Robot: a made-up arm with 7 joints.
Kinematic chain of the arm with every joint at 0, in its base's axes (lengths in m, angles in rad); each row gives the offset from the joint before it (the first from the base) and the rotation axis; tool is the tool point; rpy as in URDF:
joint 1: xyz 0 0 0 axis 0.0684 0.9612 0.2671
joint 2: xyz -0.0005 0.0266 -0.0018 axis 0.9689 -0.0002 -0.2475
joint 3: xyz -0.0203 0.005 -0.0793 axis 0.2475 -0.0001 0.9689
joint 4: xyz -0.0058 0 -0.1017 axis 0.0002 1 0
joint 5: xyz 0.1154 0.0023 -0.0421 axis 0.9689 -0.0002 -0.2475
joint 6: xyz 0.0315 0 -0.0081 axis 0.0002 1 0
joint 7: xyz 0.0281 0 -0.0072 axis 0.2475 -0.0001 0.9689
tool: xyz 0 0 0 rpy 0 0.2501 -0.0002
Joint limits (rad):
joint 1: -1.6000..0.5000
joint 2: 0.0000..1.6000
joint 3: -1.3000..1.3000
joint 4: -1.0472..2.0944
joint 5: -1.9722..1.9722
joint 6: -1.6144..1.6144
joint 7: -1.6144..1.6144
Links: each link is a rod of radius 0.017 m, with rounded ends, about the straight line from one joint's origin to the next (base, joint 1, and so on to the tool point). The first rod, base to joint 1, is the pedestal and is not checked.
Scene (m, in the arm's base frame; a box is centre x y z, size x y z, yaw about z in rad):
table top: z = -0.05
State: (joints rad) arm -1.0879 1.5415 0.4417 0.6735 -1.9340 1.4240 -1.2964
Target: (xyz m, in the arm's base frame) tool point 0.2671 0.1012 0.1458
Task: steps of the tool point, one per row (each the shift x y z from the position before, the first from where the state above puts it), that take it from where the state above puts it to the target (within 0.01 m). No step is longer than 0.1 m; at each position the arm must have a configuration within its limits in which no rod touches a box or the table.
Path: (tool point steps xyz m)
1: 0.0510 -0.0336 -0.0164
2: 0.0419 -0.0577 0.0009
3: 0.0213 -0.0759 0.0150

